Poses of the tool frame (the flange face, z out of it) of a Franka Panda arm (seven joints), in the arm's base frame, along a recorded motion.
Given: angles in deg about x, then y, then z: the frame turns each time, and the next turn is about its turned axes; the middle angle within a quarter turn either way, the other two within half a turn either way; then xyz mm.
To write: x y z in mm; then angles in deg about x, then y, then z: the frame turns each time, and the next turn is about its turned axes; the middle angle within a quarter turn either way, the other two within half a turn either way. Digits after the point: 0 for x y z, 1 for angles.
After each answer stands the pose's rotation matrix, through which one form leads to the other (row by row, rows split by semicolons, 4 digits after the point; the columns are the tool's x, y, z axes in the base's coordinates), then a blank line. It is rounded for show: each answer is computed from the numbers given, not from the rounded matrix.
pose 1, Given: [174.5 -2.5 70.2 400 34 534]
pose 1, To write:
[400 34 534 174.5 -2.5 70.2]
0.3384 -0.9400 -0.0436; -0.9380 -0.3332 -0.0958; 0.0755 0.0733 -0.9944

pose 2, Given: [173.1 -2.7 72.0 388 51 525]
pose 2, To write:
[388 51 525 173.1 -2.7 72.0]
0.3087 -0.9500 -0.0471; -0.9459 -0.3014 -0.1200; 0.0998 0.0816 -0.9917

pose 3, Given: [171.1 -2.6 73.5 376 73 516]
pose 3, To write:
[376 73 516 171.1 -2.6 73.5]
0.2837 -0.9578 -0.0454; -0.9493 -0.2739 -0.1546; 0.1356 0.0869 -0.9869

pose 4, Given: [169.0 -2.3 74.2 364 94 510]
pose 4, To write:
[364 94 510 169.0 -2.3 74.2]
0.2721 -0.9614 -0.0401; -0.9466 -0.2599 -0.1907; 0.1729 0.0899 -0.9808

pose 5, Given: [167.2 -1.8 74.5 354 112 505]
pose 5, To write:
[354 112 505 167.2 -1.8 74.5]
0.2671 -0.9632 -0.0314; -0.9415 -0.2539 -0.2214; 0.2053 0.0887 -0.9747

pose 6, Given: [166.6 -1.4 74.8 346 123 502]
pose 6, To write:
[346 123 502 166.6 -1.4 74.8]
0.2621 -0.9647 -0.0244; -0.9402 -0.2496 -0.2317; 0.2174 0.0837 -0.9725

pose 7, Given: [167.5 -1.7 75.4 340 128 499]
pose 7, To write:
[340 128 499 167.5 -1.7 75.4]
0.2520 -0.9673 -0.0297; -0.9464 -0.2399 -0.2163; 0.2021 0.0826 -0.9759

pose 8, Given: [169.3 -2.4 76.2 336 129 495]
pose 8, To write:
[336 129 495 169.3 -2.4 76.2]
0.2383 -0.9703 -0.0419; -0.9561 -0.2268 -0.1855; 0.1705 0.0842 -0.9818

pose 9, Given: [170.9 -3.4 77.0 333 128 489]
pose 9, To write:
[333 128 489 170.9 -3.4 77.0]
0.2246 -0.9727 -0.0593; -0.9642 -0.2130 -0.1579; 0.1409 0.0926 -0.9857

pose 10, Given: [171.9 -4.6 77.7 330 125 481]
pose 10, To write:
[330 125 481 171.9 -4.6 77.7]
0.2123 -0.9739 -0.0802; -0.9697 -0.1999 -0.1404; 0.1208 0.1076 -0.9868

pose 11, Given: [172.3 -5.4 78.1 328 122 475]
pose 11, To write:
[328 122 475 172.3 -5.4 78.1]
0.2053 -0.9742 -0.0941; -0.9723 -0.1920 -0.1334; 0.1119 0.1189 -0.9866

